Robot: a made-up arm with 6 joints. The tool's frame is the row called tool. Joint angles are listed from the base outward.
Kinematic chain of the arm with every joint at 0, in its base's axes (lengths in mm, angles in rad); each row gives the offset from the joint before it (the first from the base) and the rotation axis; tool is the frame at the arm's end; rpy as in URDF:
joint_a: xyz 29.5 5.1 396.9 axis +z
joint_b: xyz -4.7 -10.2 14 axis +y
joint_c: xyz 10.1 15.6 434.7 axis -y
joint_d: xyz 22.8 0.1 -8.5 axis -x
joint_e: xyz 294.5 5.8 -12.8 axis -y
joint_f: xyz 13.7 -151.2 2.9 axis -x
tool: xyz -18.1 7.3 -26.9 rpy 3.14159 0 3.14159
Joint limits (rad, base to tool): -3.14..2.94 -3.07..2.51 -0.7..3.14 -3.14..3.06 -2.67..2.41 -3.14..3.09
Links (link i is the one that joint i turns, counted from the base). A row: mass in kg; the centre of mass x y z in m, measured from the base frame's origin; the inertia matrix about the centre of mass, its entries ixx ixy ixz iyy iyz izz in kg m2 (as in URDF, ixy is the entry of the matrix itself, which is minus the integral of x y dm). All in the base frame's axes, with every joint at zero. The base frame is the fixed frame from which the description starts. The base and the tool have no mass.
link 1: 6.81; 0.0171 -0.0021 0.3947; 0.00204 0 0 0.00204 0 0.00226
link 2: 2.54; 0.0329 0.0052 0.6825; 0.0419 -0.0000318 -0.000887 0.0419 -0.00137 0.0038
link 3: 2.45; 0.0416 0.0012 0.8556; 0.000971 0 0 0.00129 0 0.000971
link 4: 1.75; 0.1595 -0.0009 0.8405; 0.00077 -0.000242 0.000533 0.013 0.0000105 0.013
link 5: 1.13; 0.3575 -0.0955 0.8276; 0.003 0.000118 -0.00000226 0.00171 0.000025 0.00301
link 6: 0.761; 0.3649 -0.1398 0.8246; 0.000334 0 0 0.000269 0 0.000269
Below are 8 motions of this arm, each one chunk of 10 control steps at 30 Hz.
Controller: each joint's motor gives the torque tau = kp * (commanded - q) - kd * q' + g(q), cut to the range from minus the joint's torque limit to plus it. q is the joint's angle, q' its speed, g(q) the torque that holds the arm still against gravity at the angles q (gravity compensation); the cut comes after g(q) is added. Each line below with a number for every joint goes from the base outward.
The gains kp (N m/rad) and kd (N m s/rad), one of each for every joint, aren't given. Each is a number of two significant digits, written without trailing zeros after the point. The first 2 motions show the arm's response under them.
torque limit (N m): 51 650 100 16 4.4 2.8
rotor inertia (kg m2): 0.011 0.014 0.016 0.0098 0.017 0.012
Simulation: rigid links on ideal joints. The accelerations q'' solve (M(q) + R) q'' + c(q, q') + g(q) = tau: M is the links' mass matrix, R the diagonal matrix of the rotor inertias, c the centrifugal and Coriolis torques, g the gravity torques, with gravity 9.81 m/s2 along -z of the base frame. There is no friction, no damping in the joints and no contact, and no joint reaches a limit. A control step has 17 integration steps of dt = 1/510 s. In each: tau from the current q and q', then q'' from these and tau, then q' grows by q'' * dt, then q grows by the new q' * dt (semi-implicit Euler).
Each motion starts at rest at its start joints. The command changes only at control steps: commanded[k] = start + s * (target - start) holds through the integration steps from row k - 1 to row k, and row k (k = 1, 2, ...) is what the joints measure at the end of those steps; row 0 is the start. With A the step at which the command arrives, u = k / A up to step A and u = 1 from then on. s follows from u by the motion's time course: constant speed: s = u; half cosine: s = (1 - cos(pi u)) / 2; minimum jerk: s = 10 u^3 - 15 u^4 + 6 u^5; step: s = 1 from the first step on.
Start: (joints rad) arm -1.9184 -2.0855 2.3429 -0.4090 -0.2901 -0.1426
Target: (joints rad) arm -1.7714 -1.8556 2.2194 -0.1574 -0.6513 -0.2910
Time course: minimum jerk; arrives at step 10
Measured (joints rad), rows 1 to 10:
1: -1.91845 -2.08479 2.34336 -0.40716 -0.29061 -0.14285
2: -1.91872 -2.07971 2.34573 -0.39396 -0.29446 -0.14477
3: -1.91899 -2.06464 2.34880 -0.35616 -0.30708 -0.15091
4: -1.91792 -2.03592 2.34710 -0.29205 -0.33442 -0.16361
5: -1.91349 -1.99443 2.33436 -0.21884 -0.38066 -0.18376
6: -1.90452 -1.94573 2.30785 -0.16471 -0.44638 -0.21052
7: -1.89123 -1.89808 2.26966 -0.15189 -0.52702 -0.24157
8: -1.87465 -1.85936 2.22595 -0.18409 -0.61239 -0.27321
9: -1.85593 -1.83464 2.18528 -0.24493 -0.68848 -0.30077
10: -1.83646 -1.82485 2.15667 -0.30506 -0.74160 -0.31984
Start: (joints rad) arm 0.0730 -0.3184 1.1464 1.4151 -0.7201 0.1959
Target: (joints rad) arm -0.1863 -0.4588 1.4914 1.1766 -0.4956 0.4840
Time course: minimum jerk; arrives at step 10
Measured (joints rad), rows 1 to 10:
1: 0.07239 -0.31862 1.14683 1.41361 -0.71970 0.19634
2: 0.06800 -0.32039 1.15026 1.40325 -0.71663 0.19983
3: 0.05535 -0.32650 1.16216 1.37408 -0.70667 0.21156
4: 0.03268 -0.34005 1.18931 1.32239 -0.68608 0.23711
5: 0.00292 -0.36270 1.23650 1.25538 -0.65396 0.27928
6: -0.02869 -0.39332 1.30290 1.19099 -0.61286 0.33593
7: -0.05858 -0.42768 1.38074 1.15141 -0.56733 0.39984
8: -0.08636 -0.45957 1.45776 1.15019 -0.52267 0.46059
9: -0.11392 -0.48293 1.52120 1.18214 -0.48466 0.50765
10: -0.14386 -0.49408 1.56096 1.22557 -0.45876 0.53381
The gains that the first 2 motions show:
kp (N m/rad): 56 1200 160 22 6.9 4
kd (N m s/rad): 1.5 23 5.2 0.67 0.2 0.12
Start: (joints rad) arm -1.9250 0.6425 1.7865 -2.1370 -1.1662 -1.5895
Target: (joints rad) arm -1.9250 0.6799 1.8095 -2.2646 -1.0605 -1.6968
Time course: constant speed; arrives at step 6
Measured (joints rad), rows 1 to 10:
1: -1.92590 0.64548 1.79139 -2.14607 -1.16273 -1.59252
2: -1.92791 0.65145 1.79747 -2.16921 -1.15215 -1.60232
3: -1.92976 0.65869 1.80145 -2.19679 -1.13445 -1.61951
4: -1.93058 0.66614 1.80360 -2.22025 -1.11191 -1.64218
5: -1.93040 0.67337 1.80507 -2.23848 -1.08753 -1.66728
6: -1.92974 0.68030 1.80675 -2.25475 -1.06396 -1.69185
7: -1.92821 0.68392 1.80438 -2.26289 -1.04635 -1.71098
8: -1.92581 0.68417 1.80172 -2.25910 -1.03857 -1.72030
9: -1.92365 0.68292 1.80178 -2.25344 -1.04001 -1.71970
10: -1.92243 0.68136 1.80415 -2.25359 -1.04744 -1.71215

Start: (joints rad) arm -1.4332 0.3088 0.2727 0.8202 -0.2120 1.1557
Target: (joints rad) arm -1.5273 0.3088 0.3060 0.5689 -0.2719 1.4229
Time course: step
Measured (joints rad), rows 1 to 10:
1: -1.42729 0.30973 0.29821 0.72712 -0.22095 1.20451
2: -1.43155 0.30768 0.31269 0.62710 -0.23922 1.30679
3: -1.45018 0.30637 0.30940 0.57877 -0.25985 1.41483
4: -1.47753 0.30818 0.30382 0.56164 -0.27776 1.49495
5: -1.50814 0.31104 0.30061 0.55632 -0.28928 1.53107
6: -1.53789 0.31247 0.29933 0.55277 -0.29335 1.52447
7: -1.56411 0.31186 0.29957 0.54871 -0.29135 1.48873
8: -1.58510 0.31013 0.30125 0.54621 -0.28584 1.44235
9: -1.59969 0.30841 0.30389 0.54722 -0.27941 1.40195
10: -1.60706 0.30735 0.30664 0.55132 -0.27398 1.37790

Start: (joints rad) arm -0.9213 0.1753 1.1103 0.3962 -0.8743 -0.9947
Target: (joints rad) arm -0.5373 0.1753 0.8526 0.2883 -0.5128 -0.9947
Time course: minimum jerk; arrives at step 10
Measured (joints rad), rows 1 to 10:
1: -0.92098 0.17512 1.10936 0.39670 -0.87364 -0.99467
2: -0.91824 0.17403 1.10333 0.39927 -0.86857 -0.99440
3: -0.90796 0.17164 1.08798 0.40302 -0.85197 -0.99348
4: -0.88352 0.16859 1.06149 0.40421 -0.81654 -0.99157
5: -0.84011 0.16636 1.02452 0.39801 -0.75895 -0.98877
6: -0.77776 0.16655 0.97983 0.38019 -0.68280 -0.98570
7: -0.70191 0.17003 0.93200 0.34881 -0.59906 -0.98348
8: -0.62117 0.17636 0.88700 0.30577 -0.52365 -0.98330
9: -0.54450 0.18370 0.85084 0.25748 -0.47240 -0.98600
10: -0.47918 0.18951 0.82725 0.21438 -0.45448 -0.99155

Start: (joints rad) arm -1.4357 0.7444 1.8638 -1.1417 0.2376 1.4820
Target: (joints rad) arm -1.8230 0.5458 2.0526 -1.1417 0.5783 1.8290
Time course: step
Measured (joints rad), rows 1 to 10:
1: -1.45776 0.68128 1.81037 -1.24877 0.29938 1.53483
2: -1.50575 0.59904 1.86149 -1.36929 0.42722 1.64753
3: -1.56998 0.53632 1.99887 -1.35458 0.55196 1.77343
4: -1.66211 0.49486 2.12049 -1.23800 0.62794 1.87924
5: -1.78653 0.48171 2.18153 -1.08315 0.64971 1.94405
6: -1.92130 0.49603 2.18034 -0.95479 0.63607 1.96126
7: -2.03566 0.52368 2.13794 -0.91212 0.60903 1.93830
8: -2.11272 0.54920 2.07999 -0.95883 0.58304 1.89085
9: -2.14823 0.56583 2.02792 -1.03927 0.56580 1.83645
10: -2.14349 0.57305 1.99635 -1.09695 0.56091 1.79089

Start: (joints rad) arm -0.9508 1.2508 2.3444 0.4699 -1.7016 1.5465
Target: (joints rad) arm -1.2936 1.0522 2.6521 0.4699 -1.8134 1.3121
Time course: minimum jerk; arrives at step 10
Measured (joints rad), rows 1 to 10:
1: -0.95079 1.25028 2.34484 0.46794 -1.70200 1.54619
2: -0.95083 1.24643 2.34814 0.45513 -1.70499 1.54375
3: -0.95146 1.23446 2.35874 0.42332 -1.71429 1.53528
4: -0.95418 1.21080 2.38185 0.37769 -1.73239 1.51626
5: -0.96126 1.17555 2.42095 0.33790 -1.75782 1.48398
6: -0.97568 1.13270 2.47563 0.32721 -1.78447 1.43961
7: -1.00141 1.08906 2.54065 0.35977 -1.80413 1.38859
8: -1.04334 1.05276 2.60677 0.43312 -1.81094 1.33887
9: -1.10478 1.03093 2.66302 0.52682 -1.80497 1.29824
10: -1.18325 1.02618 2.69939 0.60783 -1.79237 1.27220

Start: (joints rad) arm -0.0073 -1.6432 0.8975 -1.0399 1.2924 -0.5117
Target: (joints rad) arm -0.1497 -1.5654 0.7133 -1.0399 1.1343 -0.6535
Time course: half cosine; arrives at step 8
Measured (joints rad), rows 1 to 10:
1: -0.00757 -1.64252 0.89631 -1.03743 1.29137 -0.51281
2: -0.00878 -1.63917 0.89047 -1.02785 1.28618 -0.51824
3: -0.01158 -1.63096 0.87569 -1.01083 1.27289 -0.53165
4: -0.01628 -1.61709 0.84939 -0.99323 1.24919 -0.55458
5: -0.02299 -1.59877 0.81239 -0.98536 1.21583 -0.58527
6: -0.03187 -1.57900 0.76910 -0.99458 1.17686 -0.61895
7: -0.04321 -1.56177 0.72654 -1.02062 1.13889 -0.64918
8: -0.05731 -1.55088 0.69294 -1.05527 1.10966 -0.66964
9: -0.07442 -1.54813 0.67493 -1.08438 1.09503 -0.67693
10: -0.09459 -1.55202 0.67428 -1.09458 1.09591 -0.67275

